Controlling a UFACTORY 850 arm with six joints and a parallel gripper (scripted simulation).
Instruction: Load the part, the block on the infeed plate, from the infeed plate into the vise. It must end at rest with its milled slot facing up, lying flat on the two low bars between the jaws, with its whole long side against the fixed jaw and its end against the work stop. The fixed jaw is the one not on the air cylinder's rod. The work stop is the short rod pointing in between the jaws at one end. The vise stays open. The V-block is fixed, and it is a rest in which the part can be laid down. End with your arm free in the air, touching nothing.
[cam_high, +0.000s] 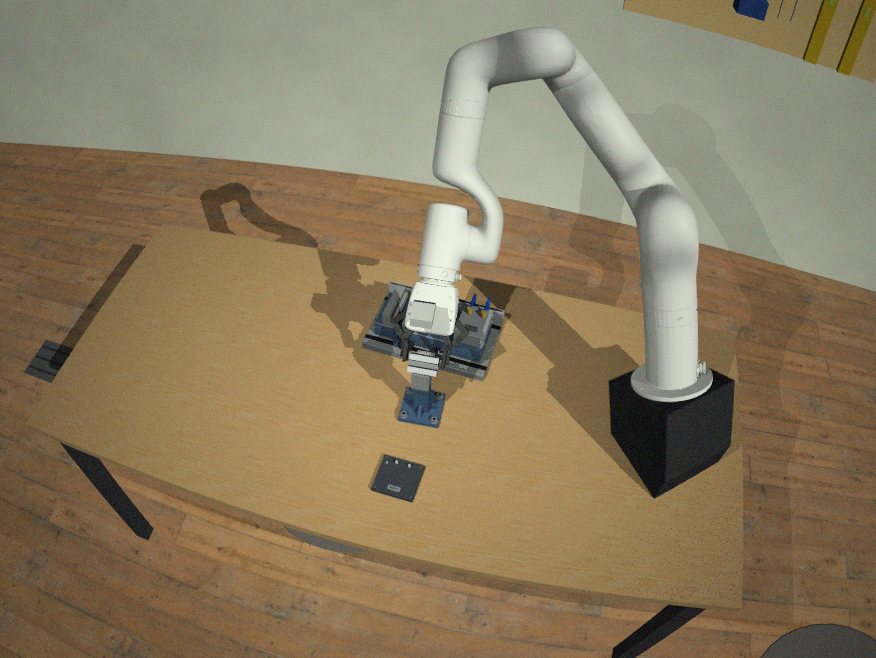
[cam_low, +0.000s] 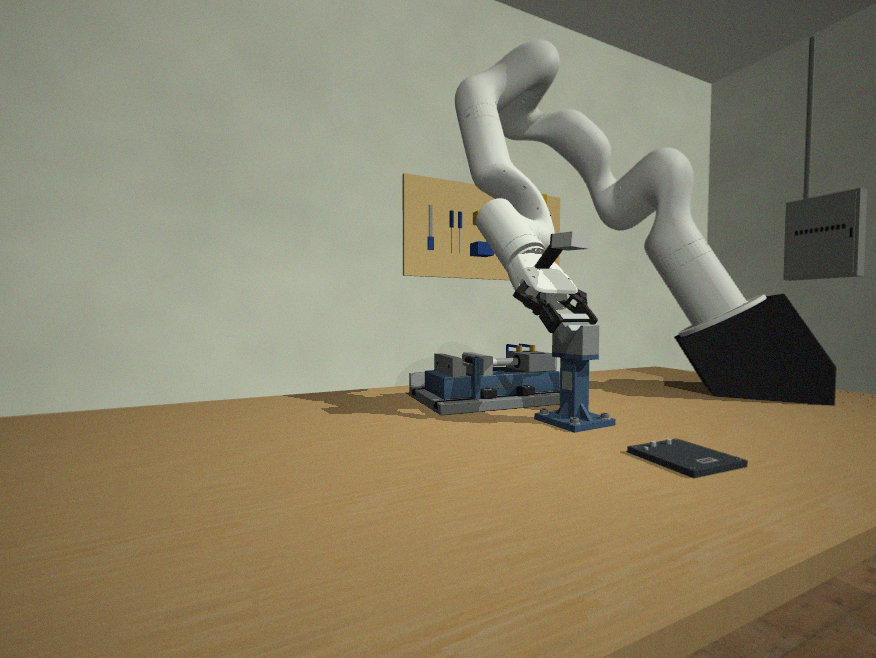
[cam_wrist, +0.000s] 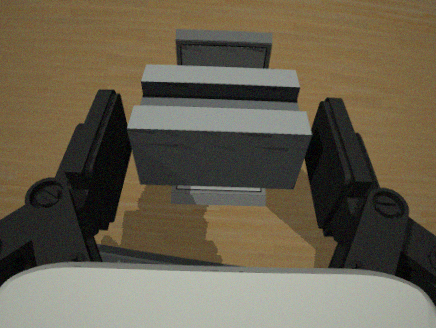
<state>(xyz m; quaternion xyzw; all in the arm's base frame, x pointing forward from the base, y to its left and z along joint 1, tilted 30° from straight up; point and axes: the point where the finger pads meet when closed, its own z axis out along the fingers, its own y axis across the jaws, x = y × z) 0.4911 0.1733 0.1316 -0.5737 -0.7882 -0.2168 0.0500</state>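
The grey block lies 10 mm to the left of my hand and 10 mm below it. Also, from my hand: white cylinder rod: 200 mm to the right, 90 mm below, 20 mm ahead; air cylinder: 200 mm to the right, 90 mm below, 50 mm behind; black work stop rod: 150 mm to the right, 110 mm ahead, 80 mm below.
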